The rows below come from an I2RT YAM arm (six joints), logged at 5 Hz.
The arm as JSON. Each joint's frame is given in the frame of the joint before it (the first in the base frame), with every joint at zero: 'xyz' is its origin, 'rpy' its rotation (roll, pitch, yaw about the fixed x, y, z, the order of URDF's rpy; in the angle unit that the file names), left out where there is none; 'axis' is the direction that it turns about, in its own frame. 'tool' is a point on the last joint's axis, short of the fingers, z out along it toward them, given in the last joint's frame.
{
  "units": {
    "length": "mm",
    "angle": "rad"
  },
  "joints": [
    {
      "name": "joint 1",
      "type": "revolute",
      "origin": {
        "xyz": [
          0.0,
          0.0,
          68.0
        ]
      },
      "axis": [
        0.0,
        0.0,
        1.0
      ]
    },
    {
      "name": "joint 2",
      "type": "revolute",
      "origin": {
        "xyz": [
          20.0,
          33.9,
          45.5
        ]
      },
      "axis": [
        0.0,
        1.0,
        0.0
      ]
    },
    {
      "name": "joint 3",
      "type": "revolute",
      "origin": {
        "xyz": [
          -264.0,
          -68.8,
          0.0
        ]
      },
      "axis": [
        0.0,
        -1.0,
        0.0
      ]
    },
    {
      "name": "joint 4",
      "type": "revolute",
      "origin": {
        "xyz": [
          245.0,
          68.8,
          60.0
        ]
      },
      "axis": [
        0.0,
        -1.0,
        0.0
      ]
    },
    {
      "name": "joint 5",
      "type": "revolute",
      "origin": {
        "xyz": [
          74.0,
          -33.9,
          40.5
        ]
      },
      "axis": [
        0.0,
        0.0,
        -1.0
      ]
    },
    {
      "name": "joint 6",
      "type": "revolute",
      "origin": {
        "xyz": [
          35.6,
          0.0,
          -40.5
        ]
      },
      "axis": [
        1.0,
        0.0,
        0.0
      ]
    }
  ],
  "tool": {
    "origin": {
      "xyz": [
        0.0,
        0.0,
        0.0
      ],
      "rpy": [
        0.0,
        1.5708,
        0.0
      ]
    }
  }
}
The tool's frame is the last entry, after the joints.
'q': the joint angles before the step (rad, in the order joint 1, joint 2, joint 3, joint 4, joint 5, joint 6). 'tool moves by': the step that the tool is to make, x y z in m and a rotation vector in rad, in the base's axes. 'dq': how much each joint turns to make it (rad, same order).
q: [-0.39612 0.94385 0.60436 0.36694 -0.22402 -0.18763]
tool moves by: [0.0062 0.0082 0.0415 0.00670 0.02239 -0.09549]
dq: [0.06915 0.00824 0.17828 -0.19402 0.16459 -0.00424]
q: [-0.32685 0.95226 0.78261 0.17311 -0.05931 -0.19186]
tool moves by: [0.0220 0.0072 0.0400 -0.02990 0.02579 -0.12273]
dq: [0.08627 0.10215 0.21063 -0.12335 0.20915 -0.03511]
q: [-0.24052 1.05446 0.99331 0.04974 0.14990 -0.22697]
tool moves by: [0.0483 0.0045 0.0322 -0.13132 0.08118 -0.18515]
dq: [0.08602 0.21018 0.25623 -0.05874 0.27400 -0.14561]
